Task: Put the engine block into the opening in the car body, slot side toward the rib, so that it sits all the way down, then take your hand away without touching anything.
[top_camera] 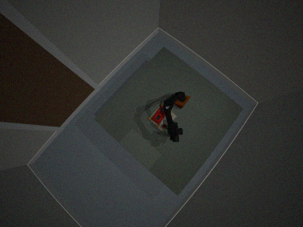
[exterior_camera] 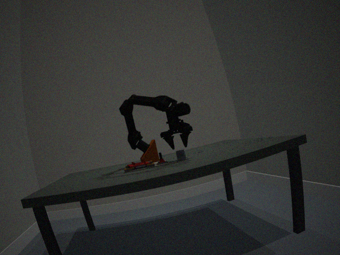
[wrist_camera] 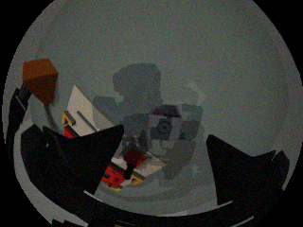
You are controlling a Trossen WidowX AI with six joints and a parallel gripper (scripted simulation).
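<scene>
Now: gripper tip 4 cm above the engine block.
</scene>
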